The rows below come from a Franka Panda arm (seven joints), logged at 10 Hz.
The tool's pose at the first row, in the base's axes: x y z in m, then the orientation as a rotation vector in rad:
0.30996 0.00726 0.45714 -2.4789 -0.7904 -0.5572
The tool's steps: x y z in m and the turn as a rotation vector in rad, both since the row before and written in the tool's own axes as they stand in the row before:
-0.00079 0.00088 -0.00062 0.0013 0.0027 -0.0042
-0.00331 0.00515 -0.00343 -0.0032 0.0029 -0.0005
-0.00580 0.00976 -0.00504 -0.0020 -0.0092 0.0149
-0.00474 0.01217 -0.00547 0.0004 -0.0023 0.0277
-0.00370 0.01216 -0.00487 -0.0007 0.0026 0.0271
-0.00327 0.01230 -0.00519 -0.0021 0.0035 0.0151
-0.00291 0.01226 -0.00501 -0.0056 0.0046 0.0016
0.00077 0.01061 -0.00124 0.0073 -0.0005 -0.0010
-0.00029 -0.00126 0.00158 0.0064 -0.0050 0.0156
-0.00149 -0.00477 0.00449 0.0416 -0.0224 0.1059
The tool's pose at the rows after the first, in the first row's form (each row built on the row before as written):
0.30977 0.00595 0.45696 -2.4753 -0.7949 -0.5612
0.30971 -0.00105 0.45642 -2.4767 -0.7941 -0.5665
0.31026 -0.01331 0.45447 -2.4867 -0.7783 -0.5512
0.31284 -0.02712 0.45268 -2.4943 -0.7436 -0.5384
0.31603 -0.04022 0.45080 -2.5002 -0.7077 -0.5322
0.31923 -0.05349 0.44920 -2.5040 -0.6867 -0.5320
0.32254 -0.06654 0.44758 -2.5076 -0.6823 -0.5397
0.32872 -0.07499 0.44530 -2.5008 -0.6846 -0.5360
0.32816 -0.07328 0.44433 -2.5003 -0.6671 -0.5213
0.32539 -0.06773 0.44174 -2.4897 -0.5448 -0.4369

